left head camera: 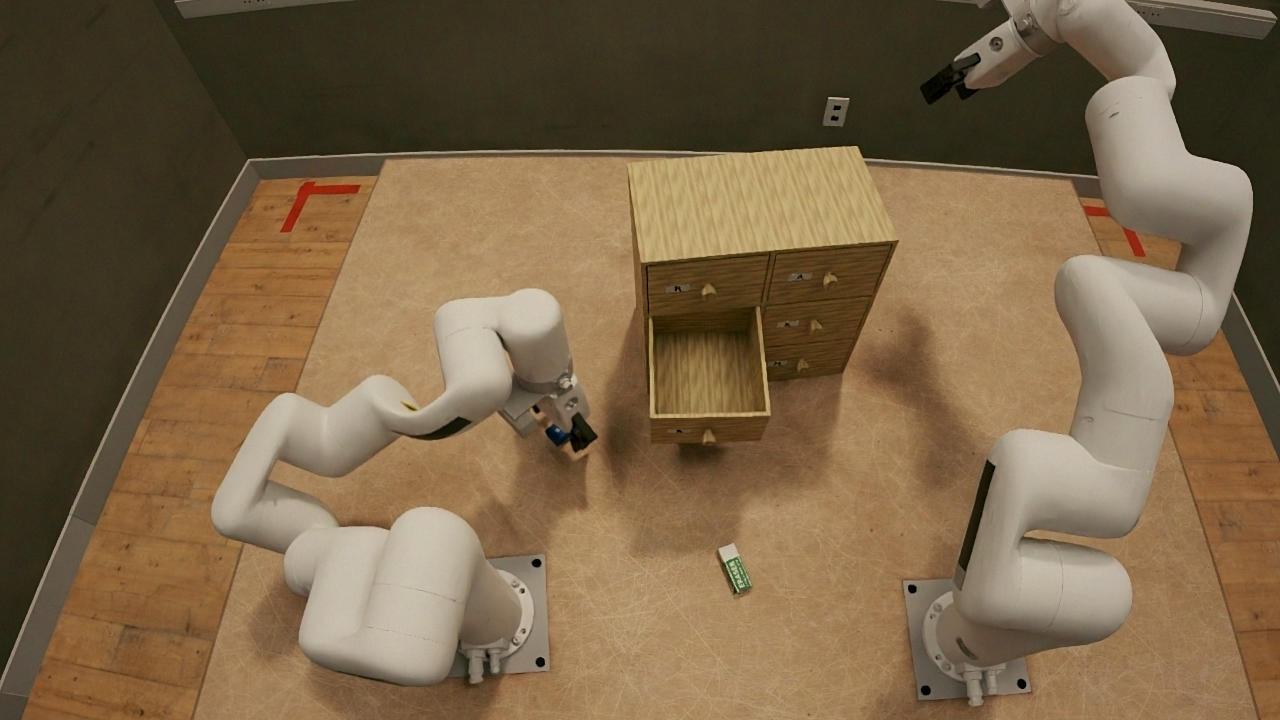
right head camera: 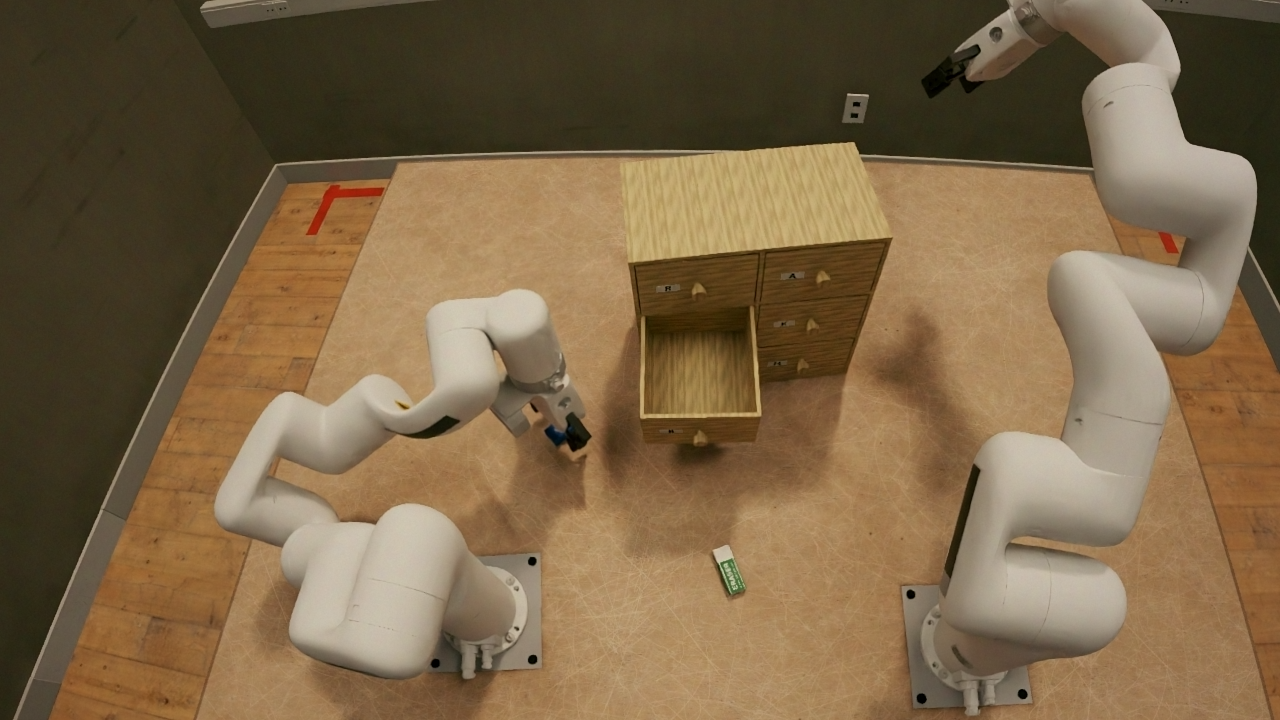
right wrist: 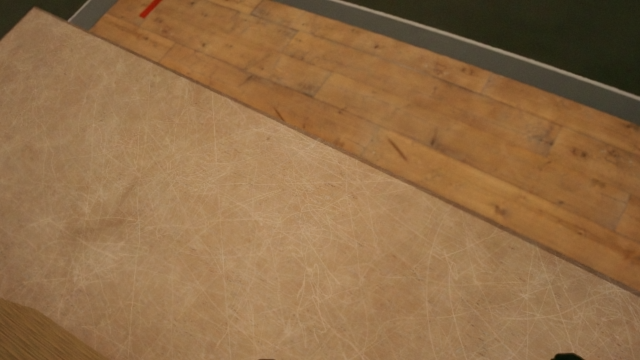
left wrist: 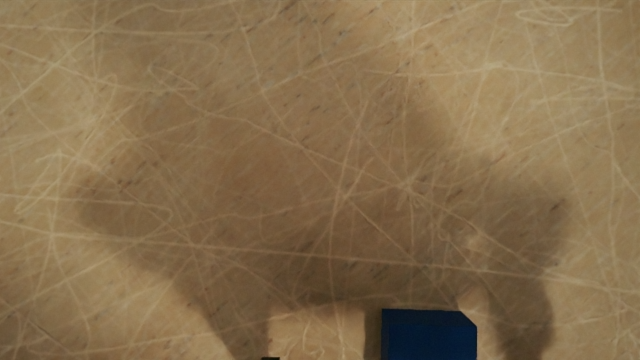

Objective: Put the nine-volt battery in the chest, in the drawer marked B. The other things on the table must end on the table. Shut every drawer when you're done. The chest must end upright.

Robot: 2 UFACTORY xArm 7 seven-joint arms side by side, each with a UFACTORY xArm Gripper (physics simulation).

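Frame: origin at the left arm's base, x ahead, y left, z up, level; millimetres.
Where they show: left gripper, fingertip midpoint: point(left head camera: 562, 425) point(right head camera: 560, 425); right gripper, fingertip midpoint: point(left head camera: 942, 94) point(right head camera: 945, 87); left arm's base at its link origin: point(left head camera: 489, 615) point(right head camera: 484, 611); right arm's base at its link origin: point(left head camera: 966, 636) point(right head camera: 965, 643).
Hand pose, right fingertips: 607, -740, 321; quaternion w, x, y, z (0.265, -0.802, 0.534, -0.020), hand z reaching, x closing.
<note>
Each offset is from my right fingertips to the top centre of the thing, as dx, dy, dz. "spot": to the spot under its first point.
The blue nine-volt battery {-336, +625, -303} point(left head camera: 555, 436) point(right head camera: 554, 436) point(left wrist: 429, 337) is near the table, left of the chest {-197, +331, -3} point(left head camera: 760, 201) point(right head camera: 751, 197), partly hidden by my left gripper point(left head camera: 564, 428) point(right head camera: 560, 426). That gripper is open, low around the battery, its fingers on either side; one fingertip shows at the left wrist view's bottom edge. My right gripper point(left head camera: 951, 89) point(right head camera: 953, 84) is open and empty, high at the upper right. The chest is upright. Its second left drawer {spot: -432, +379, -174} point(left head camera: 742, 428) point(right head camera: 733, 429) is pulled out and empty; its small label is hard to read. The other visible drawers are shut.
A green and white eraser {-576, +399, -308} point(left head camera: 735, 573) point(right head camera: 729, 574) lies on the table in front of the chest. The pulled-out drawer juts forward, right of my left gripper. The right arm stands right of the chest. A dark wall is behind the table.
</note>
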